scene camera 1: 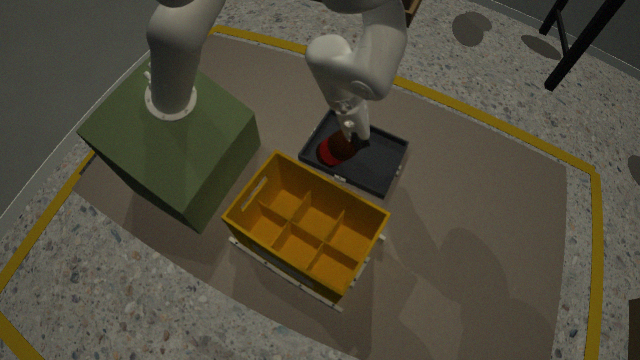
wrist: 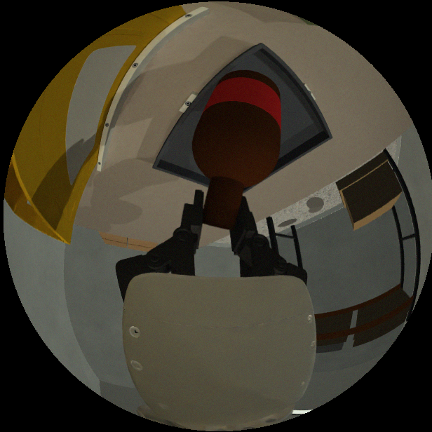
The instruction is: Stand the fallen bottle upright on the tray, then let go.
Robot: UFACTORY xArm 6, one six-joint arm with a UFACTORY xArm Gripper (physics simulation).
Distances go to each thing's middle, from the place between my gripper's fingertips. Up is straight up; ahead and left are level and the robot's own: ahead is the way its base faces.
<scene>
Now: hand 5 cm past the brown bottle (scene camera 1: pixel 335 149), 2 cm to the left of it and 5 cm above it.
</scene>
